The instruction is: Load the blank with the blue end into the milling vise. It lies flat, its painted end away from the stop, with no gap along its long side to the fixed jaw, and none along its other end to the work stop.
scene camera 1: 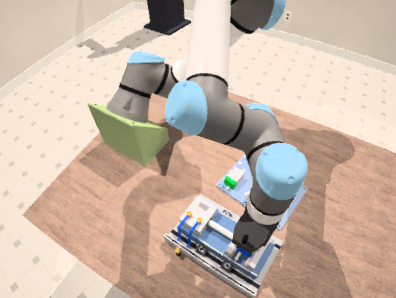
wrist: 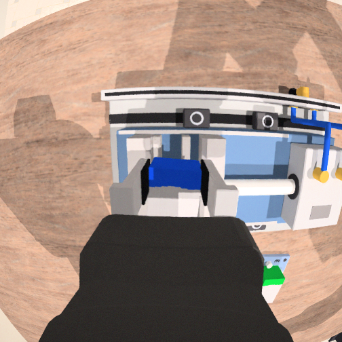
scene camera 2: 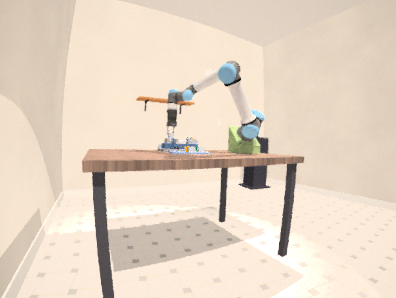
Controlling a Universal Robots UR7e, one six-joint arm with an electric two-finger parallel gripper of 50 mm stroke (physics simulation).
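Observation:
The blank with the blue end [scene camera 1: 244, 253] [wrist: 176, 173] is between the two fingertips of my gripper [wrist: 174, 172], which is shut on it. In the wrist view its blue end faces the top of the view and its pale body runs back under the gripper. The milling vise [scene camera 1: 218, 274] [wrist: 256, 155] is below, with its jaws on both sides of the blank. In scene camera 2 the gripper [scene camera 2: 171, 140] is low over the vise [scene camera 2: 180, 146]. The work stop and the blank's other end are hidden. Whether the blank touches the fixed jaw cannot be told.
A light blue tray [scene camera 1: 226, 187] beside the vise holds a blank with a green end [scene camera 1: 231, 182] [wrist: 273, 275]. Blue hoses with yellow fittings [scene camera 1: 189, 214] [wrist: 321, 174] rise at the vise's cylinder end. A green stand [scene camera 1: 125, 140] [scene camera 2: 240, 144] carries the arm's base.

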